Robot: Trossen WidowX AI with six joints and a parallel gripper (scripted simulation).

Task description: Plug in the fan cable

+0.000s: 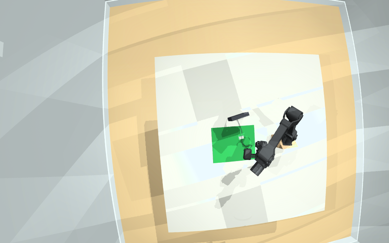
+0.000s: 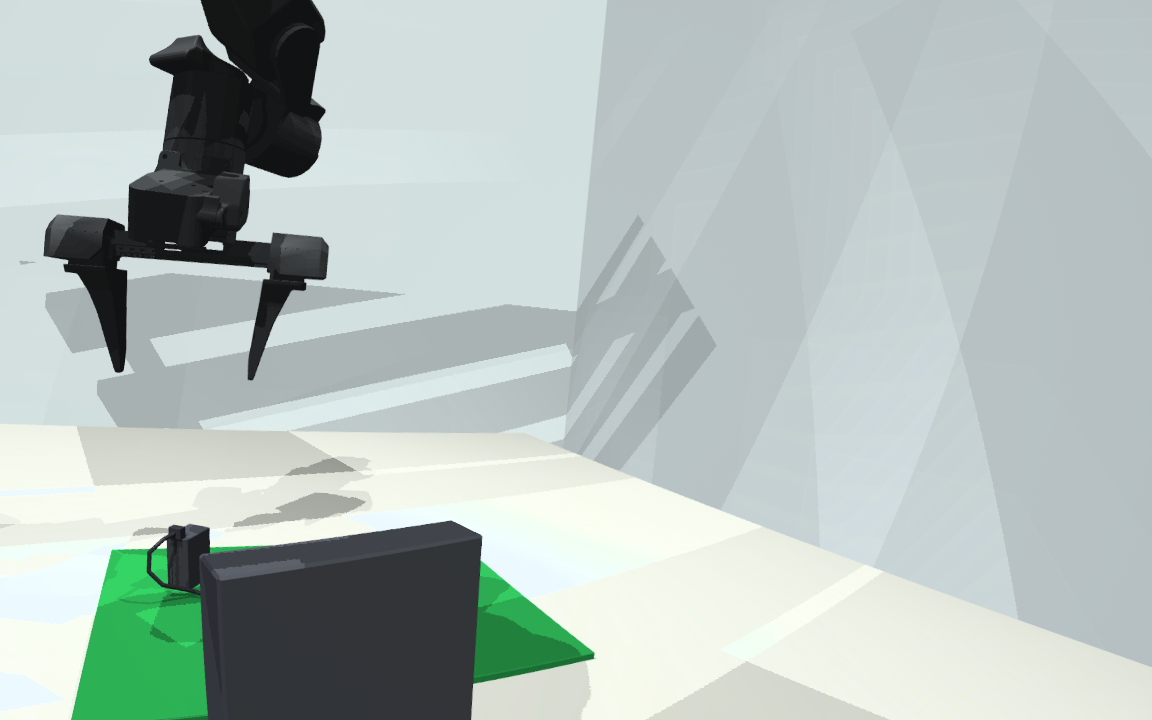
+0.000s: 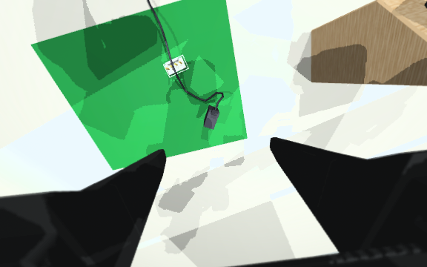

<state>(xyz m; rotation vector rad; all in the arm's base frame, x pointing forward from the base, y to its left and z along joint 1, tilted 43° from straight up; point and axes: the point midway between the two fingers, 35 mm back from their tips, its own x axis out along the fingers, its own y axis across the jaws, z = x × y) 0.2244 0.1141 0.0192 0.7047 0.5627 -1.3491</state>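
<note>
My gripper tip is 130 mm above the black plug and 10 mm to the right of it. Also, from my gripper tip: black fan (210 mm to the right, 100 mm below, 90 mm ahead); then green board (170 mm below, 100 mm ahead, 30 mm to the right); then white four-pin header (160 mm below, 80 mm to the right, 50 mm ahead).
</note>
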